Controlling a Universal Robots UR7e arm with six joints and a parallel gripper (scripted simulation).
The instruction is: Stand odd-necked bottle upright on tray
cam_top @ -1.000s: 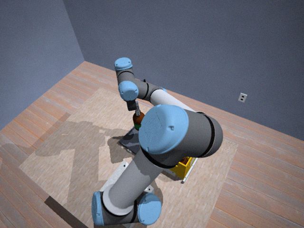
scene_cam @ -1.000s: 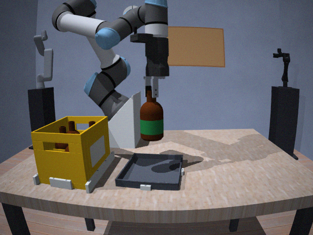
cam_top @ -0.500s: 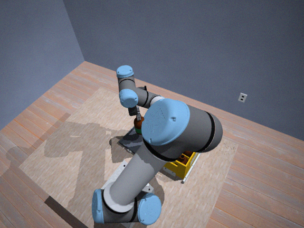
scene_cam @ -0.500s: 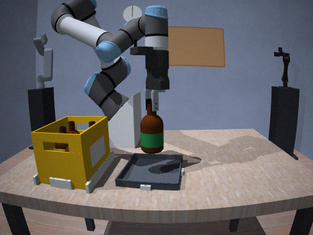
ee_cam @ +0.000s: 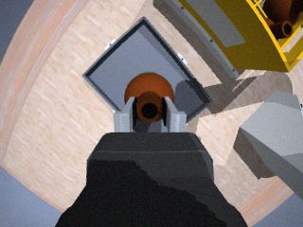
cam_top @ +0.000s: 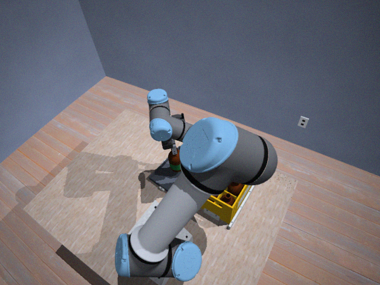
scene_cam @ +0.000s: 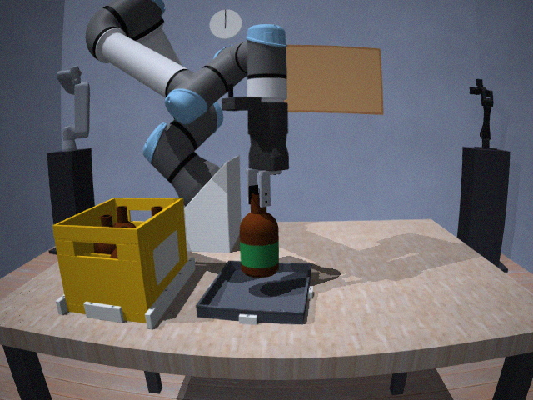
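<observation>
The dark tray lies 19 cm below my hand. From my hand the other things lie so: bottle 14 cm ahead, 22 cm to the right, 11 cm below; yellow crate 5 cm ahead, 27 cm to the right, 12 cm below.
</observation>
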